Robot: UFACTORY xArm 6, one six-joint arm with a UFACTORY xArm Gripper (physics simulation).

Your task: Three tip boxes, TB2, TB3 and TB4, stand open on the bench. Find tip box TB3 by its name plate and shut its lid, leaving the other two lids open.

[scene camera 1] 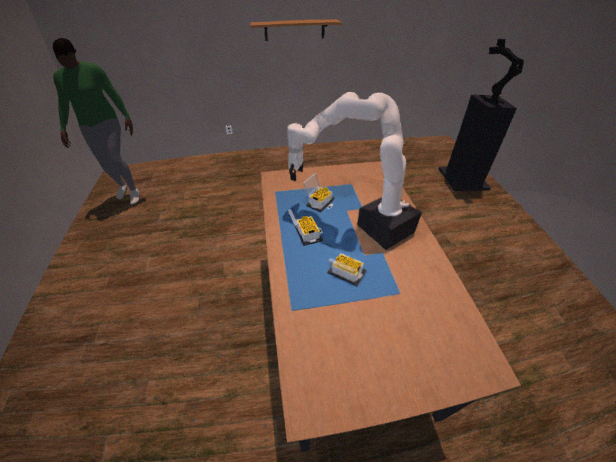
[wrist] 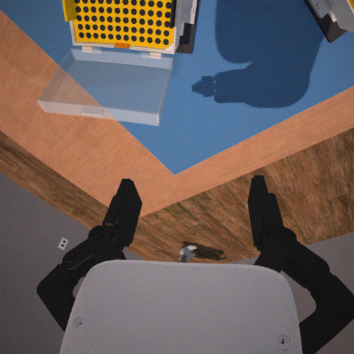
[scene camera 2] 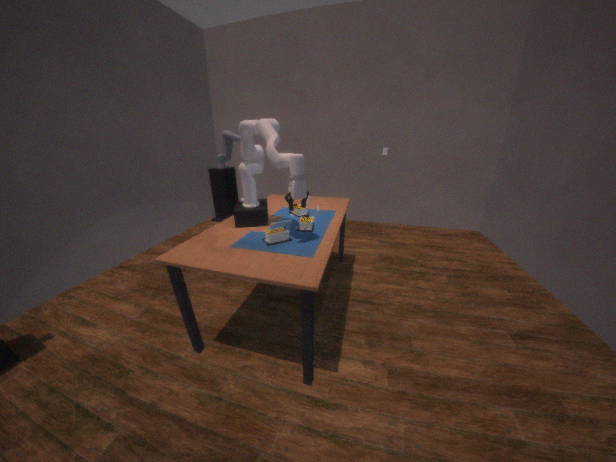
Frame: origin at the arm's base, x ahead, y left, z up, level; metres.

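Where they show: gripper, fingertip midpoint: (scene camera 1: pixel 297 175) (scene camera 2: pixel 297 209); arm's base, origin of the base link: (scene camera 1: pixel 389 209) (scene camera 2: pixel 251 204).
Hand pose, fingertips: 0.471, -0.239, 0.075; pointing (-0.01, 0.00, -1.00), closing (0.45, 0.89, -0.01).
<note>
Each offset is from my fingertips to the top centre of the thing, as dx, dy, dz. "spot": to the spot under its first point. Level surfaces: height alone.
Tip box TB3 @[-0.137, -0.010, -0.133] (scene camera 1: pixel 320 198) (wrist: pixel 122 25) is the back box, white with a yellow tip rack. Its clear lid @[spot: -0.086, -0.061, -0.109] (scene camera 1: pixel 311 184) (wrist: pixel 110 87) stands open. Its name plate @[spot: -0.190, +0.036, -0.206] (scene camera 1: pixel 330 206) is too small to read. TB2 (scene camera 1: pixel 308 229) (scene camera 2: pixel 306 224) is the middle box, its lid @[spot: +0.036, +0.271, -0.062] (scene camera 1: pixel 293 217) open; part of it shows at the wrist view's top right. TB4 (scene camera 1: pixel 347 267) (scene camera 2: pixel 277 236) is the near box, its lid (scene camera 2: pixel 280 225) open. My gripper (scene camera 1: pixel 296 171) (scene camera 2: pixel 298 207) (wrist: pixel 191 189) is open and empty, above the table's back left, beyond TB3's lid and apart from it.
The boxes stand on a blue mat @[dz -0.207] (scene camera 1: pixel 325 295) (scene camera 2: pixel 300 248) (wrist: pixel 175 150) on the wooden table @[dz -0.211] (scene camera 1: pixel 380 350) (scene camera 2: pixel 250 267). The arm's black base block (scene camera 1: pixel 387 225) (scene camera 2: pixel 251 215) stands right of the mat in scene camera 1. A person (scene camera 1: pixel 87 95) stands left of the table.
</note>
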